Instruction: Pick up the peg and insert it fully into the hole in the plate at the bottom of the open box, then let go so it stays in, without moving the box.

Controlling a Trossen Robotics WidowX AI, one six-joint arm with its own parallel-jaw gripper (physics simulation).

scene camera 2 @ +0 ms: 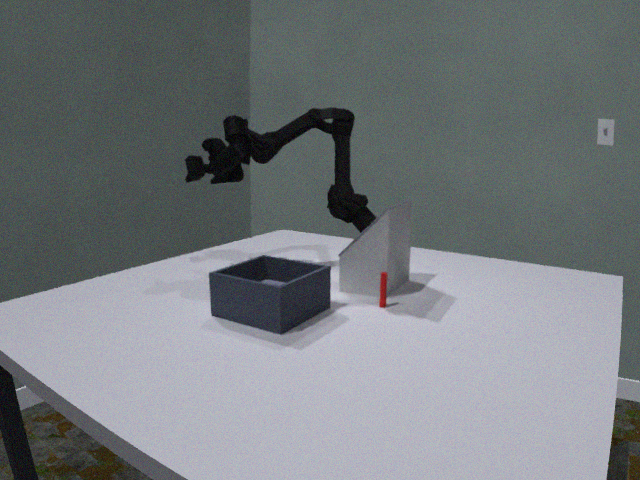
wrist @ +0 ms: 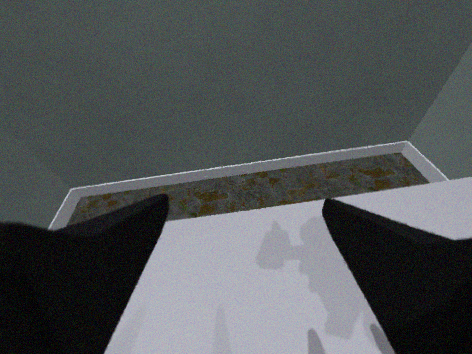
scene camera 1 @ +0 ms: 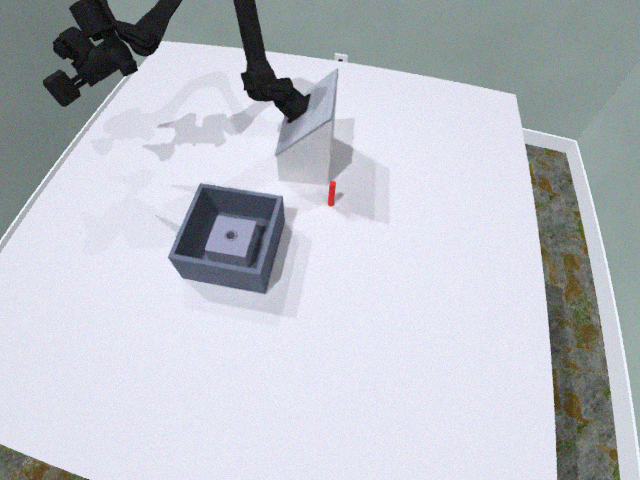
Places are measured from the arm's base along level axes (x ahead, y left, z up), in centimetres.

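Pixels of known places: gripper, fingertip midpoint: [scene camera 2: 198, 181] [wrist: 246, 204]; arm's base at its link origin: [scene camera 2: 373, 230] [scene camera 1: 299, 109].
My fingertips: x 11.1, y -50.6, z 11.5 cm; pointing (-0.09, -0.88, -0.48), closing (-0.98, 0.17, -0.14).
Note:
Ahead of a thing's pixels: the offset from my fingertips to its top centre. "pt": to the spot under its first point. Level surfaces: height alone.
The red peg @[dx +6.0, dy +61.0, dz -17.3 cm] [scene camera 1: 331, 193] [scene camera 2: 383, 289] stands upright on the white table, close to the wedge's near corner and apart from the box. The dark blue-grey open box @[dx +21.8, dy +41.1, dz -15.5 cm] [scene camera 1: 222, 277] [scene camera 2: 245, 302] stands beside it, to the left in both scene views. A lighter square plate @[dx +21.8, dy +41.1, dz -19.2 cm] [scene camera 1: 219, 243] lies at its bottom, with a round hole @[pt dx +20.9, dy +40.7, dz -21.0 cm] [scene camera 1: 231, 235] near the middle; the hole is hidden in scene camera 2. My black gripper [scene camera 1: 77, 95] [scene camera 2: 199, 181] [wrist: 246, 204] is open and empty, high up at the left, away from peg and box. The peg and box do not show in the wrist view.
A pale grey wedge [scene camera 1: 305, 160] [scene camera 2: 364, 263] with a sloped top stands behind the peg and beside the box. The arm's lower part [scene camera 1: 273, 90] [scene camera 2: 351, 204] meets this slope. The white table @[dz -25.3 cm] [scene camera 1: 413, 310] [scene camera 2: 413, 387] [wrist: 225, 265] carries the arm's shadows.

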